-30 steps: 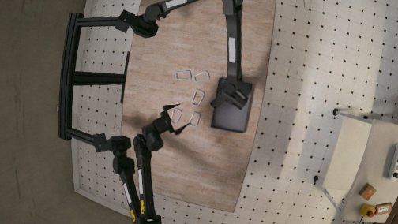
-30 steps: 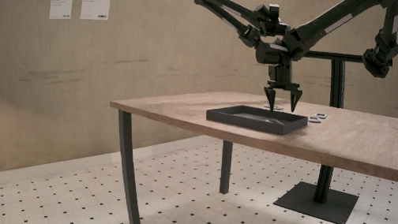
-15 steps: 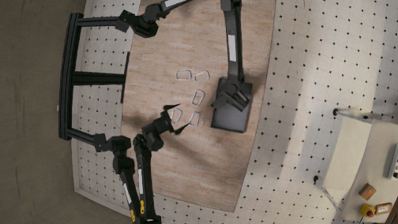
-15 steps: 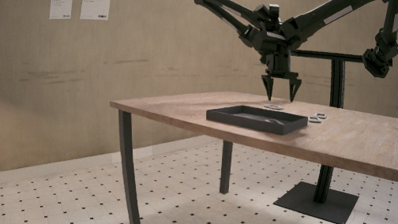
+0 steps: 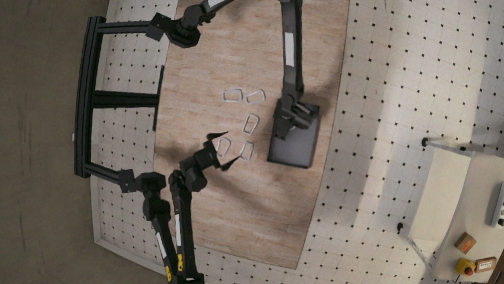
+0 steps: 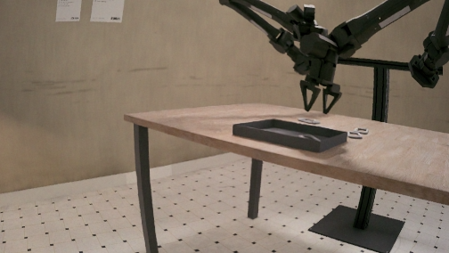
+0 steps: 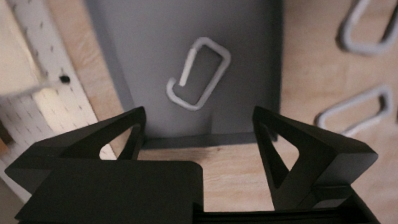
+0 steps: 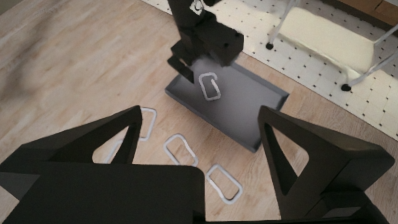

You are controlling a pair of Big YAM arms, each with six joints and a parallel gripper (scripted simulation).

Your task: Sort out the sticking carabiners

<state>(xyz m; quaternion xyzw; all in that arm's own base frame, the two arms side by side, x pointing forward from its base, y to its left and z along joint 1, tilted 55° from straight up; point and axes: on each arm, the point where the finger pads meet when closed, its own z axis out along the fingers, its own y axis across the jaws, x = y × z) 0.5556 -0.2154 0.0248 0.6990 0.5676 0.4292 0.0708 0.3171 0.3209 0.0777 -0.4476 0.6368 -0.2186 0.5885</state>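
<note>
My left gripper is now 8 cm above the grey tray, 7 cm to the left of it and 2 cm short of it.
</note>
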